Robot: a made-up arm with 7 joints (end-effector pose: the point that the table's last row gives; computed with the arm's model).
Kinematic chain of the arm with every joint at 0, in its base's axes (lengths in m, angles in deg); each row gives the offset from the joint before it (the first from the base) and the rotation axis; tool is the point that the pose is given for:
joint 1: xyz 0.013 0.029 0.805 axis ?
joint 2: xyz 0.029 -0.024 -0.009 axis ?
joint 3: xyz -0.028 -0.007 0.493 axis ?
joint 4: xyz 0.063 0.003 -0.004 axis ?
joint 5: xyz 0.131 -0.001 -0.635 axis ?
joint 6: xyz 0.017 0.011 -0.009 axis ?
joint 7: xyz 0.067 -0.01 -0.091 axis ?
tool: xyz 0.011 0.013 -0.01
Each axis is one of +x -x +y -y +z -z.
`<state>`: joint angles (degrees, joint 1 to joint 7).
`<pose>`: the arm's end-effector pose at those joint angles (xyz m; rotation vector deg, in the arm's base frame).
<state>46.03 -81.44 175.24 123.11 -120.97 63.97 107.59</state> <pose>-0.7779 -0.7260 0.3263 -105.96 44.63 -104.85</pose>
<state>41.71 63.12 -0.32 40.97 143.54 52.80 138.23</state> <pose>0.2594 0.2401 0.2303 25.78 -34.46 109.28</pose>
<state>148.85 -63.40 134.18 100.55 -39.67 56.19 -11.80</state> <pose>0.4887 -0.8892 0.6034 -47.85 54.17 -16.90</pose>
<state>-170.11 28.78 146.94 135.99 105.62 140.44 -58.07</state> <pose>-0.1696 -0.0947 1.8934 36.58 -68.39 124.39</pose>
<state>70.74 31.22 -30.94 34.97 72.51 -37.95 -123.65</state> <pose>0.5560 0.2688 0.5893 -58.75 -17.52 86.82</pose>
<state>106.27 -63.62 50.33 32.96 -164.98 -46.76 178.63</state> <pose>-0.3612 0.1144 0.9569 30.95 -53.16 134.38</pose>
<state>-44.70 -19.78 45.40 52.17 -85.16 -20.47 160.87</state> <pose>0.6570 0.1823 1.0937 45.43 -49.63 -48.32</pose>
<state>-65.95 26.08 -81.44 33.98 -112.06 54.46 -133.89</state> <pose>-0.5455 -0.2591 0.7410 94.46 32.44 73.76</pose>
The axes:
joint 1: +z
joint 2: +y
joint 3: +z
joint 4: -y
joint 5: -z
joint 6: +y
joint 7: -z

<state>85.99 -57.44 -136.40 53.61 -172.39 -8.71 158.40</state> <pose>0.5100 -0.3187 0.4217 31.20 -21.84 -49.83</pose>
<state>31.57 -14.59 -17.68 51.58 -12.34 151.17 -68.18</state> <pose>0.5148 0.1050 1.0777 32.46 86.20 64.61</pose>
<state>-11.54 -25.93 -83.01 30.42 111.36 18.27 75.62</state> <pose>-0.0366 -0.5449 0.6810 -62.18 -1.84 67.84</pose>
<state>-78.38 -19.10 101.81 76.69 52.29 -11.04 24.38</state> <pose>0.7350 0.4311 1.2557 47.53 -70.05 -35.54</pose>
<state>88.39 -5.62 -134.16 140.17 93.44 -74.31 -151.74</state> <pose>0.2099 -0.4243 1.7965 -99.73 -38.52 -78.98</pose>
